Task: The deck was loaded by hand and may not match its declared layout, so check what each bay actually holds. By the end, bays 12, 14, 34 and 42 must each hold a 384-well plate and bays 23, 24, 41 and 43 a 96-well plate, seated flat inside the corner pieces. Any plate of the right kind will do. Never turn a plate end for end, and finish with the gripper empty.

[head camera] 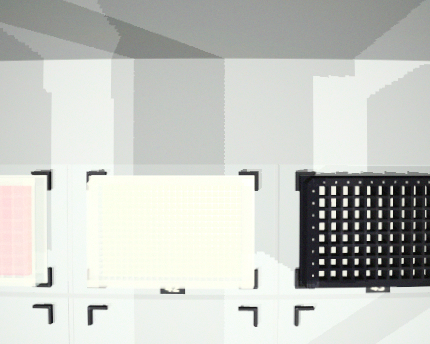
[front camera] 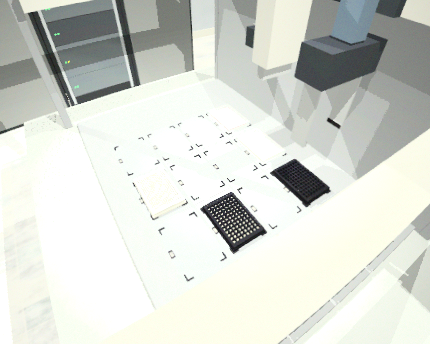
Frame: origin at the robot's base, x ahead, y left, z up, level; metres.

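Where they show: gripper, fingertip midpoint: (front camera: 316, 132); robot's base, origin of the base link: (front camera: 115, 148).
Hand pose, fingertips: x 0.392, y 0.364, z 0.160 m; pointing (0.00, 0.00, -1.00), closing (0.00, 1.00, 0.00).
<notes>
Things, the pixels of their centre, and the offset from my fingertips.
- cream fine-grid 384-well plate, body centre: (head camera: 170, 231) (front camera: 259, 145) dx -0.164, dy +0.000, dz -0.153 m
- pink-welled cream 96-well plate, body centre: (front camera: 227, 117) dx -0.328, dy +0.000, dz -0.153 m
- cream plate, body centre: (front camera: 158, 190) dx -0.164, dy -0.321, dz -0.153 m
My gripper (front camera: 317, 133) hangs above the deck at the right, jaws apart with no plate between them; it does not show in the head view. A black 96-well plate (front camera: 301, 181) (head camera: 372, 230) sits flat in bay 43. A cream fine-grid 384-well plate (front camera: 262, 142) (head camera: 172, 230) lies in bay 42, and a pink-welled cream 96-well plate (front camera: 234, 118) (head camera: 15, 230) in bay 41. Another black 96-well plate (front camera: 233, 220) lies in bay 23. A cream plate (front camera: 160, 192) lies in bay 12; its wells are too faint to count. Bays 14, 24, 34 are hidden.
A pale front beam (front camera: 300, 270) hides the nearest bays in the front view. The parked pipetting stage (front camera: 280, 35) stands beside the dark gripper body (front camera: 335, 62). Empty corner pieces mark bays 11, 13, 21, 22, 31, 32 and 33.
</notes>
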